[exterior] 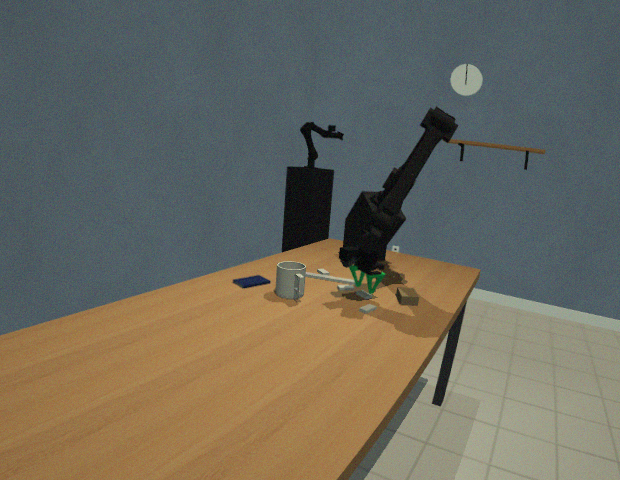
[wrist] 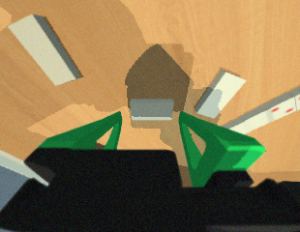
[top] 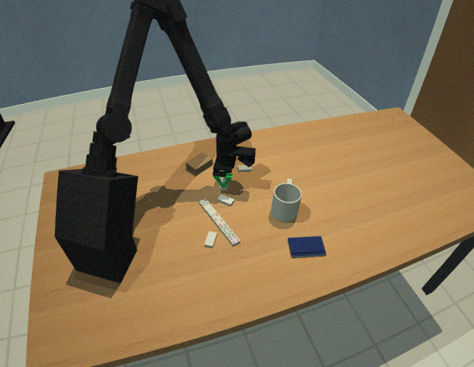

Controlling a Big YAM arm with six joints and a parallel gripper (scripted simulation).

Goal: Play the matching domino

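The grey tile lies 9 cm ahead of my hand, 8 cm to the left of it and 3 cm below it. Round my hand: brown block: 12 cm to the left, 9 cm behind, 2 cm below.
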